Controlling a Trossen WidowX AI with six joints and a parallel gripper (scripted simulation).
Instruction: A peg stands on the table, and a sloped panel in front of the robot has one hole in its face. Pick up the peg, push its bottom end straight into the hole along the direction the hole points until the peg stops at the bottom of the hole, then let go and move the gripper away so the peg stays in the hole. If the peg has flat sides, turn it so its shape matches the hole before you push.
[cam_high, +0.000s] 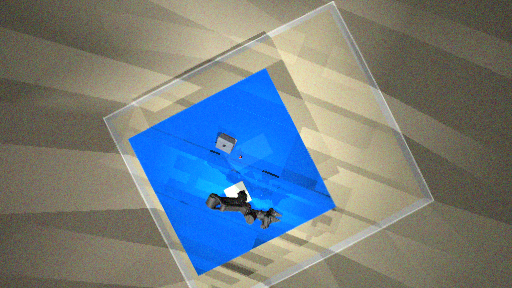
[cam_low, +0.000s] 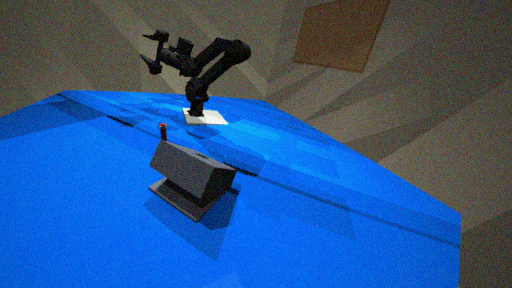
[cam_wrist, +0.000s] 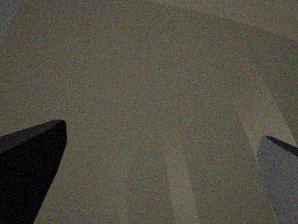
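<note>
The red peg is 47 cm ahead of my gripper tip, 7 cm to the left of it and 21 cm below it. From my gripper tip the other things lie so: dark hole: 61 cm ahead, 13 cm to the left, 20 cm below; flat grey foot: 63 cm ahead, 11 cm to the left, 27 cm below; grey sloped panel: 62 cm ahead, 12 cm to the left, 22 cm below.
</note>
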